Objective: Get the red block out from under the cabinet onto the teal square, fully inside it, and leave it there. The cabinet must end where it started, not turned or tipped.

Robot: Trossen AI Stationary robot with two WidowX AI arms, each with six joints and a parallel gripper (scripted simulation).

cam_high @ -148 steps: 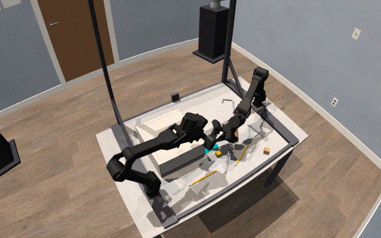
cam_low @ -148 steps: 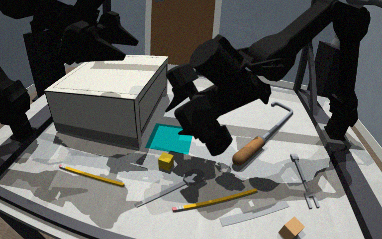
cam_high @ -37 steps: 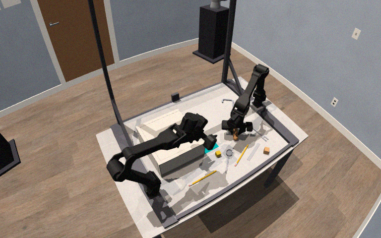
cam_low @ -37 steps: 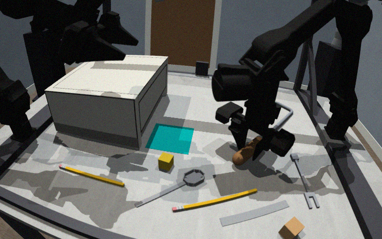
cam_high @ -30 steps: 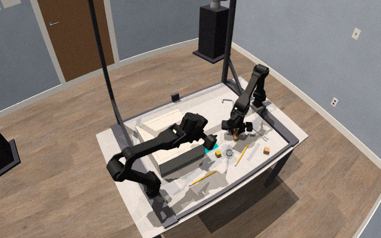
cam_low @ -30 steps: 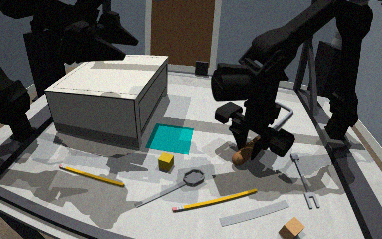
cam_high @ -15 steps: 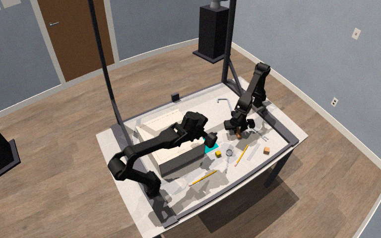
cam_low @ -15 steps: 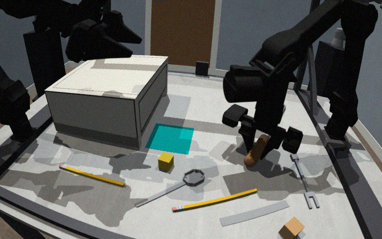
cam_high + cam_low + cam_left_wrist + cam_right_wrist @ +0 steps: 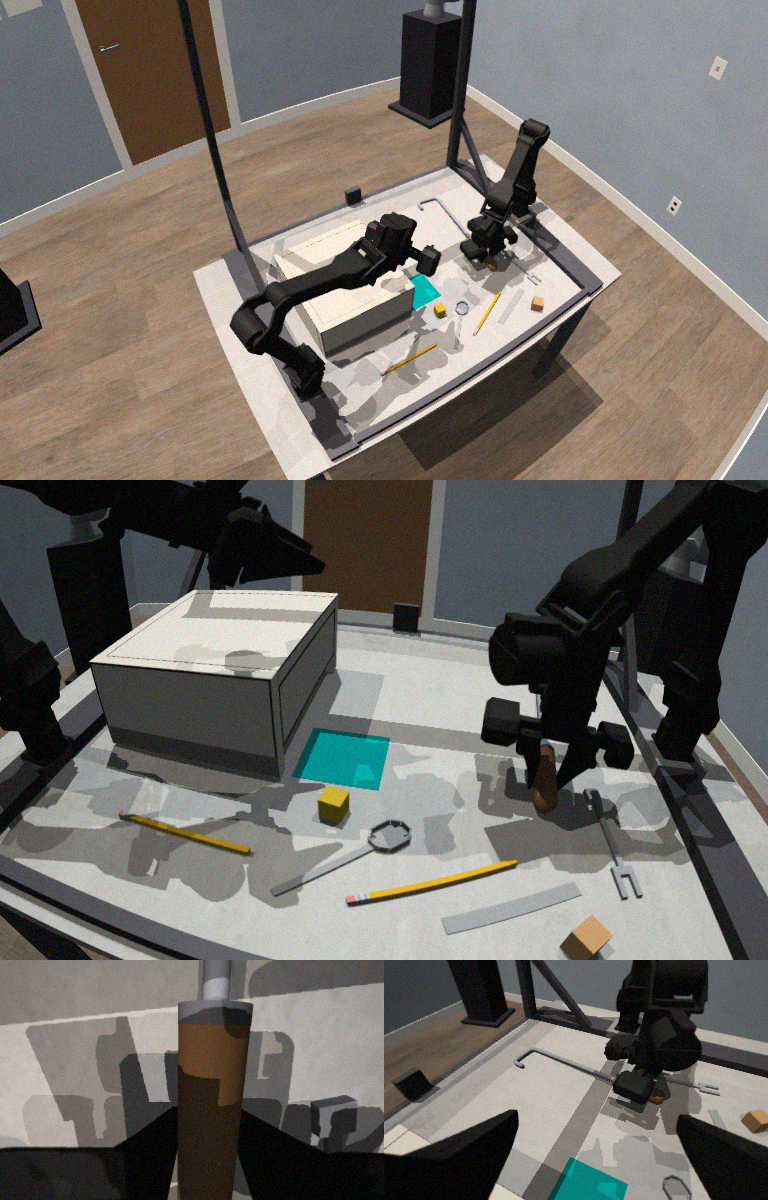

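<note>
Now: the teal square 240 mm to the right of my left hand, 70 mm behind it and 40 mm below it. The rest, counted from my left hand: hook tool (140 mm behind, 20 mm below, 10 mm to the left); grey strip (170 mm ahead, 80 mm to the right, 40 mm below); metal wrench (100 mm ahead, 60 mm to the left, 30 mm below).
</note>
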